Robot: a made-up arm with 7 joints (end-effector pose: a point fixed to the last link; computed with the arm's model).
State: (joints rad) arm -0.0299 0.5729 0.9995 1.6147 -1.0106 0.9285 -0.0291
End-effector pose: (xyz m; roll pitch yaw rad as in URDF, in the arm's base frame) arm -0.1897 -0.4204 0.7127 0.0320 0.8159 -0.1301
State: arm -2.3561 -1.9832 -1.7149 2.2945 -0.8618 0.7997 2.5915
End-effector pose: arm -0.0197 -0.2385 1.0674 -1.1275 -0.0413 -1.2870
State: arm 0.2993 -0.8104 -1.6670 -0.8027 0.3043 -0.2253 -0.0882
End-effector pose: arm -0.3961 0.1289 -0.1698 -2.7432 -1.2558 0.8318
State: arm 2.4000 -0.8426 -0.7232 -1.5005 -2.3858 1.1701 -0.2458
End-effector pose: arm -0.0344 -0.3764 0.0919 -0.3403 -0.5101 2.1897
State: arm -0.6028 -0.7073 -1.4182 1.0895 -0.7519 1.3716 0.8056
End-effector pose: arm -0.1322 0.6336 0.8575 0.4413 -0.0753 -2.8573
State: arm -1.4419 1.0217 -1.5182 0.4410 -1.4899 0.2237 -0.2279
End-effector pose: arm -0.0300 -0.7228 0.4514 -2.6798 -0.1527 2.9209
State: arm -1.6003 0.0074 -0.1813 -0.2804 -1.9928 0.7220 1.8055
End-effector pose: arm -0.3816 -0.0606 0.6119 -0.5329 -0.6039 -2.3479
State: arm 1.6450 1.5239 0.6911 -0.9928 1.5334 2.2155 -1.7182
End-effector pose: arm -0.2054 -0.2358 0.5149 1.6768 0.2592 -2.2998
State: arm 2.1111 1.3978 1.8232 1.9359 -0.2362 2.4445 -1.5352
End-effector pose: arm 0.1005 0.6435 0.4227 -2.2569 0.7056 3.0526
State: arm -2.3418 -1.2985 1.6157 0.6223 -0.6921 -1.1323 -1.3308
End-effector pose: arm 0.3397 -0.8220 -0.0286 -0.9968 0.5217 -0.1828
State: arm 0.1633 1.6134 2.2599 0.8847 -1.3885 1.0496 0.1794
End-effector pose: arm 0.1548 -0.5882 -0.1064 1.6087 -0.7729 0.0677
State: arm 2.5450 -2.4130 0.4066 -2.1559 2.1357 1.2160 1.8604
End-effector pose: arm -0.0395 -0.4330 0.2715 -2.5109 -0.0542 -2.5211
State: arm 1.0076 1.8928 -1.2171 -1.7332 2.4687 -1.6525 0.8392
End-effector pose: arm 0.2166 -0.3317 0.6206 -1.8727 0.9475 1.7041
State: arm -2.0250 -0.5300 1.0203 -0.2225 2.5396 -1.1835 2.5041
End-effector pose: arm -0.2579 -0.1085 0.6708 -0.2455 0.2051 -0.3253
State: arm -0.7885 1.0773 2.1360 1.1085 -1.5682 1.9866 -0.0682
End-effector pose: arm -0.0214 -0.6324 -0.1777 2.7779 -0.6038 -0.1520
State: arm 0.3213 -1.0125 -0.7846 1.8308 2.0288 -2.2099 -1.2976
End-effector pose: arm -0.0936 0.1721 -0.2535 -1.9732 0.2906 -0.7503
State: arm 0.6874 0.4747 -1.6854 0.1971 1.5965 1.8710 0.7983
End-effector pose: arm -0.2109 0.4125 0.4507 1.7897 0.1860 -0.8607
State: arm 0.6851 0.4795 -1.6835 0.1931 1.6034 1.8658 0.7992
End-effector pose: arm -0.2101 0.4097 0.4525 1.7870 0.1854 -0.8535
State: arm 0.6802 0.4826 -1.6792 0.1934 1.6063 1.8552 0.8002
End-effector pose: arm -0.2103 0.4075 0.4542 1.7840 0.1850 -0.8482
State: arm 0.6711 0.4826 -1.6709 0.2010 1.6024 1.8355 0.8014
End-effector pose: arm -0.2125 0.4065 0.4555 1.7802 0.1845 -0.8460
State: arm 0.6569 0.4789 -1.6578 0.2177 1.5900 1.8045 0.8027
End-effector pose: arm -0.2169 0.4070 0.4564 1.7751 0.1842 -0.8480
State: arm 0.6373 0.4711 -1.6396 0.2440 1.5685 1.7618 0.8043
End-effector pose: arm -0.2237 0.4092 0.4572 1.7679 0.1849 -0.8546
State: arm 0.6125 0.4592 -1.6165 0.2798 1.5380 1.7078 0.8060
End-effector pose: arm -0.2327 0.4128 0.4582 1.7577 0.1873 -0.8657
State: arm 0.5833 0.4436 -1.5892 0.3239 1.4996 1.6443 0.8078
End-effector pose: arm -0.2434 0.4178 0.4598 1.7432 0.1924 -0.8807
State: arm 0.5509 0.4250 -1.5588 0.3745 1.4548 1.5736 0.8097
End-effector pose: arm -0.2555 0.4237 0.4623 1.7231 0.2008 -0.8987
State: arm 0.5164 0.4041 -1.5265 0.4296 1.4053 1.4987 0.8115
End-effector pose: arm -0.2684 0.4301 0.4663 1.6968 0.2128 -0.9182
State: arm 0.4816 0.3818 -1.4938 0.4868 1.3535 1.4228 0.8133
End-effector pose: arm -0.2816 0.4366 0.4715 1.6644 0.2277 -0.9380
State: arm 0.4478 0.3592 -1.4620 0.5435 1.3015 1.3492 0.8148
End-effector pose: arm -0.2946 0.4426 0.4780 1.6273 0.2446 -0.9566
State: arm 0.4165 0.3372 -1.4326 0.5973 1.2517 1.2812 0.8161
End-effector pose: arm -0.3068 0.4479 0.4852 1.5874 0.2622 -0.9731
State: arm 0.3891 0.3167 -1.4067 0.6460 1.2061 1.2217 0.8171
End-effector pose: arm -0.3178 0.4525 0.4926 1.5478 0.2794 -0.9874
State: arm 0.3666 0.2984 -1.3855 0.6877 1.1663 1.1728 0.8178
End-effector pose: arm -0.3271 0.4564 0.4994 1.5111 0.2949 -0.9998
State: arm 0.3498 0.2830 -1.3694 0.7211 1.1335 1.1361 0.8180
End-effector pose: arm -0.3343 0.4599 0.5050 1.4799 0.3078 -1.0106
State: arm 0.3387 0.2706 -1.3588 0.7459 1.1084 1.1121 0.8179
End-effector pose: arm -0.3392 0.4631 0.5091 1.4562 0.3180 -1.0205
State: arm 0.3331 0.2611 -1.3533 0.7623 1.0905 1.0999 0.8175
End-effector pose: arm -0.3419 0.4665 0.5113 1.4402 0.3251 -1.0302
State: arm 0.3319 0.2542 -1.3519 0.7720 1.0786 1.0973 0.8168
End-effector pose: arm -0.3430 0.4698 0.5120 1.4310 0.3299 -1.0395
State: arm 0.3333 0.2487 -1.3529 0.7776 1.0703 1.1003 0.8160
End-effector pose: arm -0.3429 0.4732 0.5117 1.4261 0.3331 -1.0488
